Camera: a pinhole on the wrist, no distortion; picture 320 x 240 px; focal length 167.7 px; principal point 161.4 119.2 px. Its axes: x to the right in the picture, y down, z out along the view. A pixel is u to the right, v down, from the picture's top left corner.
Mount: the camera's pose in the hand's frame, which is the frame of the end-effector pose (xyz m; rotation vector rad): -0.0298 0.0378 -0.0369 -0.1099 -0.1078 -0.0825
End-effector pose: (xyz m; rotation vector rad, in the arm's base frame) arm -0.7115 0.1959 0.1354 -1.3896 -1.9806 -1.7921
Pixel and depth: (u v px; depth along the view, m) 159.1 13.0 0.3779
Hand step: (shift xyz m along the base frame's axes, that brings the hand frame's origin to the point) 0.1140 0.2735 -0.2754
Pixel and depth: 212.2 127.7 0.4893
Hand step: 0.2462 0.4093 -0.0112
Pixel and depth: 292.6 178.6 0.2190
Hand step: 0.1037 0.2091 0.1152
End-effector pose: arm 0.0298 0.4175 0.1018 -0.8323 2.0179 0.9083
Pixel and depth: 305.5 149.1 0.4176
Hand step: -0.0984 0.3295 -0.3865
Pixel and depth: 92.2 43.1 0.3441
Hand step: 0.2738 0.2635 0.0216
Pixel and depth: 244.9 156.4 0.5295
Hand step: -0.0614 0.4651 -0.3260
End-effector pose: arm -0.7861 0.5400 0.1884 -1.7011 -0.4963 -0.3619
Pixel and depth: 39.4 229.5 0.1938
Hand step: -0.0560 0.0730 -0.2789
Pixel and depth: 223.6 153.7 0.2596
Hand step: 0.0877 0.2101 -0.1156
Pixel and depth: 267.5 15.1 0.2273
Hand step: 0.0138 0.2366 0.0714
